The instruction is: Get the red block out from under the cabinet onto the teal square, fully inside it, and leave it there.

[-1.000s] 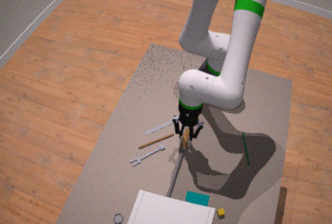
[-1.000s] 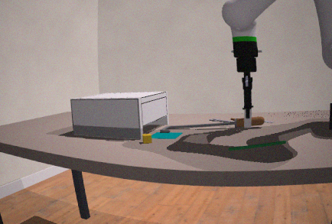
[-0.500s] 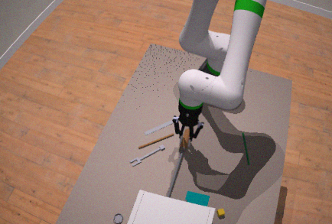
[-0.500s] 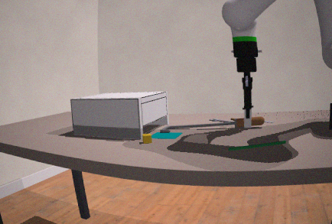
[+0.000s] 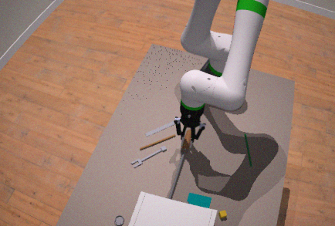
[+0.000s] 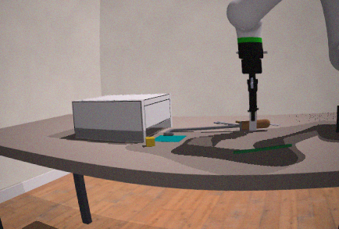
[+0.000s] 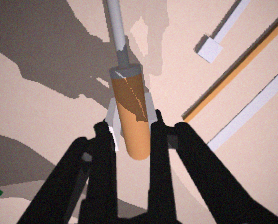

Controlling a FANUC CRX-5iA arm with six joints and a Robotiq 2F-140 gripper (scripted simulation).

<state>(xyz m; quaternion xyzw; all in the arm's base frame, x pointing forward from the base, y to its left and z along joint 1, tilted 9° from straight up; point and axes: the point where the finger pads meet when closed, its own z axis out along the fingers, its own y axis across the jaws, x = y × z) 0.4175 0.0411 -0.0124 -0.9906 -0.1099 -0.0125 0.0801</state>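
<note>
The teal square is 24 cm ahead of my hand, 18 cm to the left of it and 4 cm below it. Also, from my hand: long-handled tool: 12 cm ahead, 7 cm to the left, 2 cm below; grey ruler: 2 cm behind, 15 cm to the right, 4 cm below; wooden stick: 5 cm ahead, 12 cm to the right, 3 cm below.
</note>
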